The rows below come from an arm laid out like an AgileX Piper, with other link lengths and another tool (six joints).
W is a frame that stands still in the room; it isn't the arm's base.
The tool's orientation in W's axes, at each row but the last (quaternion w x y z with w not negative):
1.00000, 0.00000, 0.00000, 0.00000
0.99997, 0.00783, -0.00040, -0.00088
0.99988, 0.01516, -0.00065, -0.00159
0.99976, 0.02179, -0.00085, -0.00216
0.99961, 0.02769, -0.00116, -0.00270
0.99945, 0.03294, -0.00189, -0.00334
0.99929, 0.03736, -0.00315, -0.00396
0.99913, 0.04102, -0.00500, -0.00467
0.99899, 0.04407, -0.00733, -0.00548
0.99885, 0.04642, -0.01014, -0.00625
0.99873, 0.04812, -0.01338, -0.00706
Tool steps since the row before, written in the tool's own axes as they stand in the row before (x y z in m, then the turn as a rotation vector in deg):
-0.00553, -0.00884, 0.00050, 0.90, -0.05, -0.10
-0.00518, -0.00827, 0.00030, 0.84, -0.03, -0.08
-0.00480, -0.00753, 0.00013, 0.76, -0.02, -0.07
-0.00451, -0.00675, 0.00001, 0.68, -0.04, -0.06
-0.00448, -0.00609, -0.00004, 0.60, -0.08, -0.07
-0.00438, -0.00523, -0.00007, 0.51, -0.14, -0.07
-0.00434, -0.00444, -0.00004, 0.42, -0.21, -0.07
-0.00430, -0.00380, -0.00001, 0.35, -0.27, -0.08
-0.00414, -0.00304, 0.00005, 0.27, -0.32, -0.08
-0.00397, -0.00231, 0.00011, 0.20, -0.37, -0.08
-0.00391, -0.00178, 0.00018, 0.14, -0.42, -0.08
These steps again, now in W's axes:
-0.00553, -0.00884, 0.00050, 0.90, -0.05, -0.10
-0.00519, -0.00826, 0.00017, 0.84, -0.03, -0.08
-0.00482, -0.00752, -0.00010, 0.76, -0.02, -0.07
-0.00454, -0.00672, -0.00029, 0.68, -0.04, -0.06
-0.00451, -0.00605, -0.00039, 0.60, -0.08, -0.07
-0.00441, -0.00518, -0.00043, 0.51, -0.14, -0.08
-0.00437, -0.00439, -0.00040, 0.42, -0.21, -0.08
-0.00433, -0.00374, -0.00036, 0.35, -0.27, -0.10
-0.00417, -0.00298, -0.00028, 0.27, -0.31, -0.10
-0.00400, -0.00226, -0.00018, 0.20, -0.36, -0.11
-0.00394, -0.00173, -0.00009, 0.14, -0.41, -0.12

